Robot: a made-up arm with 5 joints.
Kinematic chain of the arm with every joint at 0, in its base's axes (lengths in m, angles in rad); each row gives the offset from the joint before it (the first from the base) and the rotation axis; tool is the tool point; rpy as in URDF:
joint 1: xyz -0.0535 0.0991 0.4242 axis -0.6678 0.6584 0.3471
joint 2: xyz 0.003 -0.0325 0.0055 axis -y
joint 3: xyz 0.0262 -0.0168 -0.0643 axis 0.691 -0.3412 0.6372
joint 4: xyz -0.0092 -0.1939 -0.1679 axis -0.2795 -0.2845 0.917
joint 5: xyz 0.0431 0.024 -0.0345 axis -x
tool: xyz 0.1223 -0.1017 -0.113 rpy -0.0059 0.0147 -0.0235
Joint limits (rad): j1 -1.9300..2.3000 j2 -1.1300..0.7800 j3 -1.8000..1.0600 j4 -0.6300..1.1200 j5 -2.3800..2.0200
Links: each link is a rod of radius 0.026 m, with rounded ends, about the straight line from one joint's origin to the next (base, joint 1, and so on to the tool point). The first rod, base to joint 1, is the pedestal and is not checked.
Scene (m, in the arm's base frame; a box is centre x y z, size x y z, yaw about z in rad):
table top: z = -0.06
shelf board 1: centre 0.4 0 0.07 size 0.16 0.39 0.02 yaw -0.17
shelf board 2: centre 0.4 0 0.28 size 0.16 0.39 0.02 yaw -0.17
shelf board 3: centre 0.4 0 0.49 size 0.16 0.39 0.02 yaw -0.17
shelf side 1: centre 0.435 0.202 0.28 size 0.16 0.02 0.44 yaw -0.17
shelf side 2: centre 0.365 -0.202 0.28 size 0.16 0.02 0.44 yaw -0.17
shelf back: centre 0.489 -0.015 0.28 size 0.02 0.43 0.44 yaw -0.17
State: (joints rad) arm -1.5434 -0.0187 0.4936 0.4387 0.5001
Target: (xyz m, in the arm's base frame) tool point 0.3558 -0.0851 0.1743
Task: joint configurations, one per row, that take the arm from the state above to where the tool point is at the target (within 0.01 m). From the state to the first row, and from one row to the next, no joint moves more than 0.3 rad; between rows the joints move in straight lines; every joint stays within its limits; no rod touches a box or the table.
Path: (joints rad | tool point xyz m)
1: -1.5167 -0.0395 0.4300 0.7001 0.7524 | 0.3033 -0.0740 0.3938
2: -1.4899 -0.0603 0.3663 0.9615 1.0046 | 0.2343 -0.0510 0.3958
3: -1.3961 -0.1573 0.1062 0.7869 0.9860 | 0.2488 -0.0496 0.2859
4: -1.3023 -0.2543 -0.1539 0.6123 0.9674 | 0.2082 -0.0597 0.1743
5: -1.3461 -0.1074 -0.0100 0.3169 0.7105 | 0.2805 -0.0790 0.1563
6: -1.3899 0.0394 0.1339 0.0215 0.4536 | 0.3558 -0.0851 0.1743

